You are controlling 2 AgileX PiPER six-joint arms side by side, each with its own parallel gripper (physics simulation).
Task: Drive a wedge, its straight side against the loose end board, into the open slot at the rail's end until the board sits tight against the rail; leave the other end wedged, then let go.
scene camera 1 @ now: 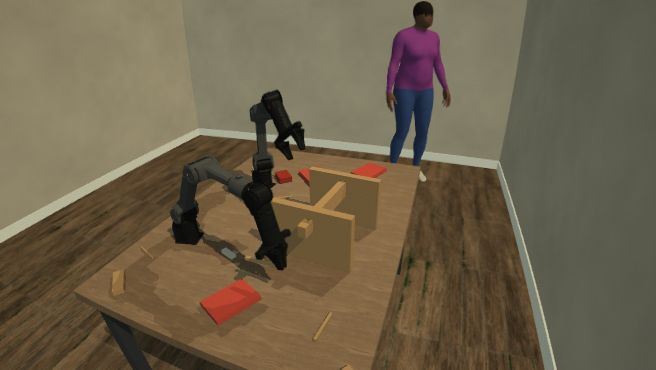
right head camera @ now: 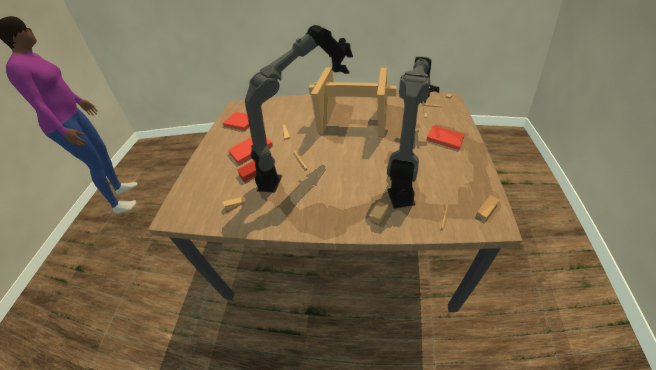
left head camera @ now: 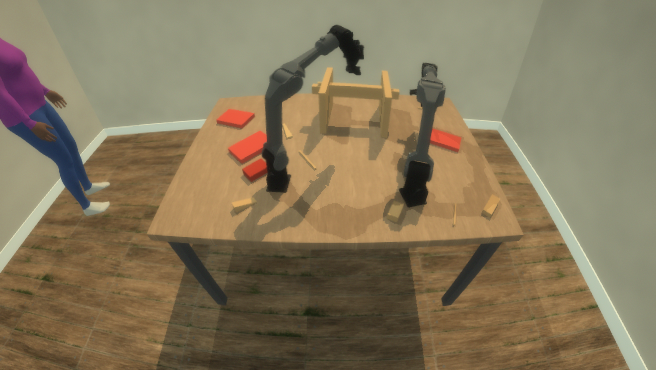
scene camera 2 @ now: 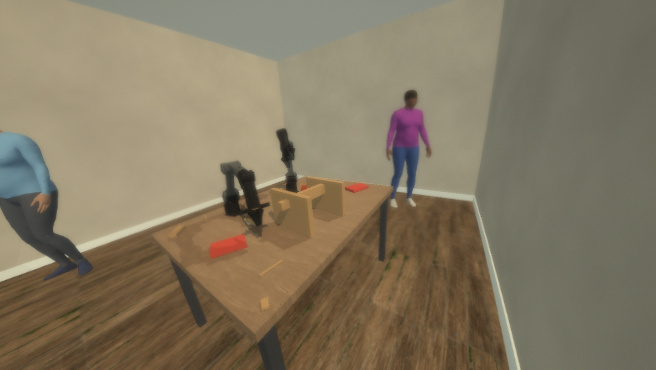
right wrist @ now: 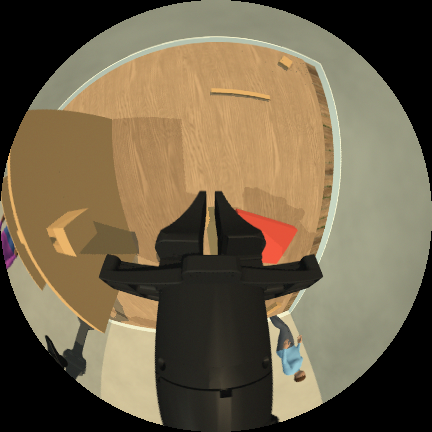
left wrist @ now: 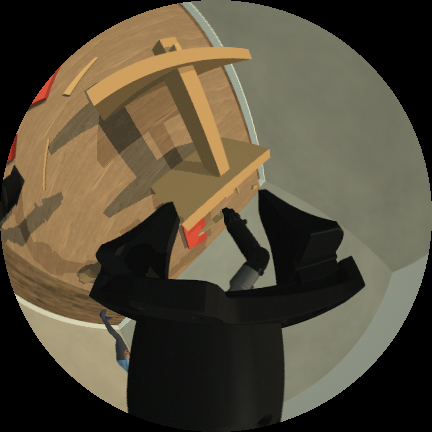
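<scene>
A wooden rail [left head camera: 356, 90] [scene camera 1: 332, 196] [left wrist: 202, 120] joins two upright end boards. Its slotted tenon [right wrist: 75, 235] [scene camera 1: 304, 228] sticks out through the right-hand board [left head camera: 386, 107] [scene camera 1: 325, 247] [right wrist: 65, 165]. The other tenon pokes through the left-hand board [left head camera: 325, 107] [scene camera 1: 365, 200]; a small dark piece there may be a wedge. My right gripper [right wrist: 210, 199] [scene camera 1: 281, 265] is shut on a thin wooden wedge [right wrist: 212, 231], low outside the right-hand board, to the right of it in the right wrist view. The wedge is partly hidden. My left gripper [left head camera: 358, 62] is open and empty, high above the rail.
Red blocks lie at the left [left head camera: 236, 118] [left head camera: 242, 147] [left head camera: 254, 170] and right [left head camera: 447, 140]. A thin stick [right wrist: 240, 94] and a small block [right wrist: 285, 62] lie on the far side of the right gripper. Wooden blocks [left head camera: 243, 205] [left head camera: 491, 206] lie near the table's front edge.
</scene>
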